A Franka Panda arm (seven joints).
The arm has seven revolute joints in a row. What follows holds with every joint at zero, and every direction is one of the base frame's. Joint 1 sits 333.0 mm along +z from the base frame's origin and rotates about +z. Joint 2 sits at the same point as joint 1 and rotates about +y. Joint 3 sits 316.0 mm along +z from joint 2 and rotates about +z. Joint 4 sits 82.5 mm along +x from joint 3 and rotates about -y. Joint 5 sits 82.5 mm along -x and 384.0 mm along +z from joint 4 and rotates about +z. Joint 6 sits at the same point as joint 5 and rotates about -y. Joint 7 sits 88.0 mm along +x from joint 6 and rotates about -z. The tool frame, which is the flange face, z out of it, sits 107.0 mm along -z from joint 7; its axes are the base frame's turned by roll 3.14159, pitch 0.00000 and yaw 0.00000 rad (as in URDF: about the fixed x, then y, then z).
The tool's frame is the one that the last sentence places.
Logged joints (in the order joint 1, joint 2, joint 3, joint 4, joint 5, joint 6, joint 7), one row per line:
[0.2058, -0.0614, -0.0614, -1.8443, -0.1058, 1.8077, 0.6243]
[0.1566, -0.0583, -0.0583, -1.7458, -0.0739, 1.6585, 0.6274]
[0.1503, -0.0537, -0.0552, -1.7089, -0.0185, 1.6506, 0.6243]
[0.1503, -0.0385, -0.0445, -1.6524, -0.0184, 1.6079, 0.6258]
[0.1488, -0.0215, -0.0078, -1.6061, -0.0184, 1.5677, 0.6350]
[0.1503, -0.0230, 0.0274, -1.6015, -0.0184, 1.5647, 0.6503]
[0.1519, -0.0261, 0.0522, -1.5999, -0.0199, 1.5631, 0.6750]
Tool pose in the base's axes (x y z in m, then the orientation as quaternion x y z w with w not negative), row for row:
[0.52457, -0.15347, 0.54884, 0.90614, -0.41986, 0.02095, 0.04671]
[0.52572, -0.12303, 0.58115, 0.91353, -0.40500, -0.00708, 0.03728]
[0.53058, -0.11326, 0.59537, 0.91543, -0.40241, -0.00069, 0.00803]
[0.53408, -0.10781, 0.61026, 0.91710, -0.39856, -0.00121, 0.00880]
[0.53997, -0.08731, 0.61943, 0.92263, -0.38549, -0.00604, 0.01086]
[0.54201, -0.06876, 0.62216, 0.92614, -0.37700, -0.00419, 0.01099]
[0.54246, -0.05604, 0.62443, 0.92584, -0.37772, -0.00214, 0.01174]
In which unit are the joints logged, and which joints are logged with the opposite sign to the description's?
The joints are logged in radians. Opposite sign: joint 1.
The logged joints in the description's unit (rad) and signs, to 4 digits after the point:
[-0.2058, -0.0614, -0.0614, -1.8443, -0.1058, 1.8077, 0.6243]
[-0.1566, -0.0583, -0.0583, -1.7458, -0.0739, 1.6585, 0.6274]
[-0.1503, -0.0537, -0.0552, -1.7089, -0.0185, 1.6506, 0.6243]
[-0.1503, -0.0385, -0.0445, -1.6524, -0.0184, 1.6079, 0.6258]
[-0.1488, -0.0215, -0.0078, -1.6061, -0.0184, 1.5677, 0.6350]
[-0.1503, -0.0230, 0.0274, -1.6015, -0.0184, 1.5647, 0.6503]
[-0.1519, -0.0261, 0.0522, -1.5999, -0.0199, 1.5631, 0.6750]

